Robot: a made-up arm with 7 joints. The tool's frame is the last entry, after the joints. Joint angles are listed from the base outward. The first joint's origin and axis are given. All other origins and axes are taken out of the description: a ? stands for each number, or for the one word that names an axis. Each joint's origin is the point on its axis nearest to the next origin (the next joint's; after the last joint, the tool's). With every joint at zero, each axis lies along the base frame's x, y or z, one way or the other. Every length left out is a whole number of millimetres.
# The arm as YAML. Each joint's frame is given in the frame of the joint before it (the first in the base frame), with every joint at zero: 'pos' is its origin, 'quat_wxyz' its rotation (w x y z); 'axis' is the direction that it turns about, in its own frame. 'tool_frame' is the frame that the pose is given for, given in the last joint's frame.
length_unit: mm
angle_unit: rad
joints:
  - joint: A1
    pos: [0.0, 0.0, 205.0]
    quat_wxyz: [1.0, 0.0, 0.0, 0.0]
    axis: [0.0, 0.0, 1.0]
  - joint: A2
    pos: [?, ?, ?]
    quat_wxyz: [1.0, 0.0, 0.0, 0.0]
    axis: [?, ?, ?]
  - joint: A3
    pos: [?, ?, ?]
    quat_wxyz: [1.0, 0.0, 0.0, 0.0]
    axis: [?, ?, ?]
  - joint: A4
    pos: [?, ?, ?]
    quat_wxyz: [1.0, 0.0, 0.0, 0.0]
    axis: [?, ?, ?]
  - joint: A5
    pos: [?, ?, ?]
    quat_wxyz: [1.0, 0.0, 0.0, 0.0]
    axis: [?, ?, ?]
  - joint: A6
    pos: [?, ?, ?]
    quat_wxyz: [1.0, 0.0, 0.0, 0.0]
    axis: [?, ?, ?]
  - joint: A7
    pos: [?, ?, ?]
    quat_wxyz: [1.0, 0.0, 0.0, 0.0]
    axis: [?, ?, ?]
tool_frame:
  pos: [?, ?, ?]
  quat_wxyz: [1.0, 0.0, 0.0, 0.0]
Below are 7 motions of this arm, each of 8 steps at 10 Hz.
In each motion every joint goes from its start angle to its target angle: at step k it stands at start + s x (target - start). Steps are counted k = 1, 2, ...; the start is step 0. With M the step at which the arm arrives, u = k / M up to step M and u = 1 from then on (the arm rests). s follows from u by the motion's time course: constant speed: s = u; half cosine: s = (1 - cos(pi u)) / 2; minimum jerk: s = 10 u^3 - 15 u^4 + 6 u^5.
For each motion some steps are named. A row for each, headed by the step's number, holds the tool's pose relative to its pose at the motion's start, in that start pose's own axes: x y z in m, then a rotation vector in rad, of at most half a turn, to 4 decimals.
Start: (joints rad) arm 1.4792 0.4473 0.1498 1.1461 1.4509 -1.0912 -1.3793
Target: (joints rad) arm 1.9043 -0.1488 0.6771 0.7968 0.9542 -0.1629 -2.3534
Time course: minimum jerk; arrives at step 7
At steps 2, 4, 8:
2: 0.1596 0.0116 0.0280 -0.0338 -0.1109 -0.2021
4: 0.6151 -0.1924 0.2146 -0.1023 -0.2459 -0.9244
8: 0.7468 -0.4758 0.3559 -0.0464 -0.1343 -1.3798

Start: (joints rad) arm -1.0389 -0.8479 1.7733 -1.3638 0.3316 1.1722 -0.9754
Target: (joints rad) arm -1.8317 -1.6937 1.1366 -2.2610 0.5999 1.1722 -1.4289
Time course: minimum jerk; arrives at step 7
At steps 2, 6, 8:
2: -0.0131 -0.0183 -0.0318 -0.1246 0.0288 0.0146
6: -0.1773 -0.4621 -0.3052 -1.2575 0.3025 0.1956
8: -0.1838 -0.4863 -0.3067 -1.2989 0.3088 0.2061

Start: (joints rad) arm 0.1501 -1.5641 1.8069 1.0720 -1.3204 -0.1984 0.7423
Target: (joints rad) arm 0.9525 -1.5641 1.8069 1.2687 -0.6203 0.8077 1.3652
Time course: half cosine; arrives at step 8
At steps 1, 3, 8:
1: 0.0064 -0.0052 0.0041 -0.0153 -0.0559 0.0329
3: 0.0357 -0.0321 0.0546 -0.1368 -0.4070 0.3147
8: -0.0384 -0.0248 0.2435 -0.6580 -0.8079 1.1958

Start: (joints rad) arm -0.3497 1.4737 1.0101 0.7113 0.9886 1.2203 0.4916
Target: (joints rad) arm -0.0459 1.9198 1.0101 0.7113 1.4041 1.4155 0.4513
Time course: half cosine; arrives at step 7
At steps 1, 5, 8:
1: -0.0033 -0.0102 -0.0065 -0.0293 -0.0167 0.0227
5: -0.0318 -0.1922 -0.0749 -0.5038 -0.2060 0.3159
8: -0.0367 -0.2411 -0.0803 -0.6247 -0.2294 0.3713

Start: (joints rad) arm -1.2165 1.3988 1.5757 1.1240 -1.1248 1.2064 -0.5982
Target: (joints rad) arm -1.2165 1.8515 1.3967 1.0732 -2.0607 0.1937 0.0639
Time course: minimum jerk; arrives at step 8
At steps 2, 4, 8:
2: -0.0302 0.0098 0.0833 0.1477 0.1058 0.0047
4: -0.0877 -0.0614 0.4293 0.7561 0.5090 0.0498
8: -0.0330 -0.3919 0.7177 1.5391 1.0604 0.1904

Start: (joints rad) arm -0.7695 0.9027 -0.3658 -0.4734 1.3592 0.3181 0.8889
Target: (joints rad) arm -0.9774 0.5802 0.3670 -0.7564 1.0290 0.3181 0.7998
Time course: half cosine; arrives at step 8
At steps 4, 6, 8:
4: 0.0687 -0.0373 -0.0558 -0.0330 0.0879 -0.4718
6: 0.0885 -0.0843 -0.1043 -0.1093 0.1652 -0.7761
8: 0.0874 -0.1061 -0.1249 -0.1537 0.2021 -0.8924

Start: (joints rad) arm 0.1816 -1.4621 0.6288 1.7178 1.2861 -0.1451 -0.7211
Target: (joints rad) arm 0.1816 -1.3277 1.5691 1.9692 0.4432 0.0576 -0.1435
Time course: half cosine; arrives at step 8
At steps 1, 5, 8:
1: -0.0022 0.0090 0.0474 0.0885 -0.0159 0.0076
5: -0.1058 -0.3631 0.6801 1.6109 -0.2604 0.1250
8: -0.1639 -0.7028 0.6788 2.3225 -0.3743 0.2017

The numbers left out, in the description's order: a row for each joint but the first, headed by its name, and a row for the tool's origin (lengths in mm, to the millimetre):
A2: xyz -115.0 300.0 0.0, axis -1.0 0.0 0.0
A3: xyz 0.0 -60.0 58.0, axis 0.0 0.0 -1.0
A4: xyz 37.0 35.0 0.0, axis 0.0 1.0 0.0
A5: xyz 47.0 0.0 -69.0, axis -1.0 0.0 0.0
A6: xyz 0.0 23.0 75.0, axis 0.0 -1.0 0.0
A7: xyz -79.0 0.0 -387.0, axis 1.0 0.0 0.0
tool: xyz 0.0 369.0 20.0

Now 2 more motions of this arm.
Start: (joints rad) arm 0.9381 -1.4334 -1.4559 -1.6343 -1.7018 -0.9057 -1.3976
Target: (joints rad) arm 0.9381 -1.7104 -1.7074 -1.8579 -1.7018 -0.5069 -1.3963
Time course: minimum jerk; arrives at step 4
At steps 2, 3, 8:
2: 0.1441 -0.0037 -0.0606 -0.0946 -0.2919 -0.1391
3: 0.2545 -0.0146 -0.0516 -0.1319 -0.5354 -0.2394
8: 0.2804 -0.0175 -0.0411 -0.1358 -0.6002 -0.2637

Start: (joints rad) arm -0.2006 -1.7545 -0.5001 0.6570 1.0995 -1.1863 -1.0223
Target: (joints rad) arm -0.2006 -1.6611 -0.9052 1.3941 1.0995 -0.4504 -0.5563
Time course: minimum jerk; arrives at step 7
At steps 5, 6, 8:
5: 0.2559 -0.1604 -0.2830 -0.3343 -0.4127 -0.1857
6: 0.2731 -0.1912 -0.3052 -0.3751 -0.4769 -0.1639
8: 0.2758 -0.1969 -0.3090 -0.3825 -0.4889 -0.1583

